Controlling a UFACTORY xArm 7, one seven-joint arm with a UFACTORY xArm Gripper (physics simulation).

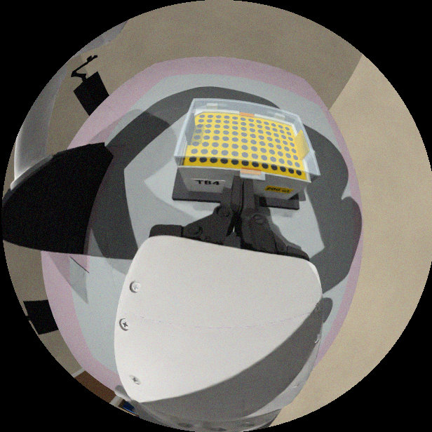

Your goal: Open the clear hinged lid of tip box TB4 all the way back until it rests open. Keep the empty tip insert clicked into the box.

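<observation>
Tip box TB4 (235, 186) has a light grey body with a "TB4" label and a yellow "200 uL" label on its near side. Its clear lid (311, 150) lies over the top, down or nearly down; a small gap cannot be ruled out. Under it shows the yellow tip insert (245, 160) with rows of empty round holes, seated in the box. An orange and clear front latch tab (251, 172) sits at the middle of the near edge. My gripper (238, 190) is shut and empty, its dark fingertips at the near side of the box, just below the tab. Whether they touch is hidden.
The box stands on a dark base (192, 196) on a pale grey table (145, 210) with a pink border. Strong dark shadows fall across the table. A large black shape and a pale curved arm part stand at the left. Beige floor lies beyond.
</observation>
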